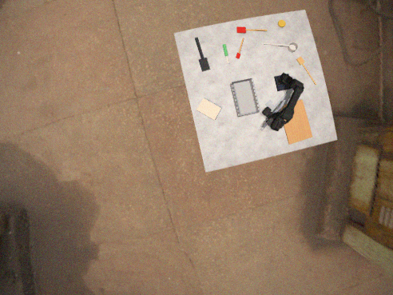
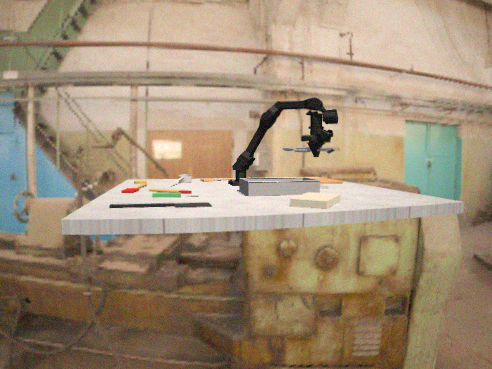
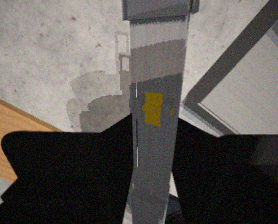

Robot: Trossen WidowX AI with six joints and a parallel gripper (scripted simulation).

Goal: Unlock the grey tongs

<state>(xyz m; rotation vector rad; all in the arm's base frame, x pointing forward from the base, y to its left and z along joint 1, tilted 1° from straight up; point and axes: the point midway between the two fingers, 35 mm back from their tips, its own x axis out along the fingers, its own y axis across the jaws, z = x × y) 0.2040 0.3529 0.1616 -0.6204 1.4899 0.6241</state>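
Now: the wooden board 330 mm behind my gripper tip, 140 mm below it and 20 mm to the left of it. The rest, counted from my gripper tip: yellow mark: 40 mm above, 20 mm to the left, 20 mm ahead; grey roasting tin: 200 mm to the right, 150 mm ahead, 120 mm below; cream block: 470 mm ahead, 140 mm below, 120 mm to the right.
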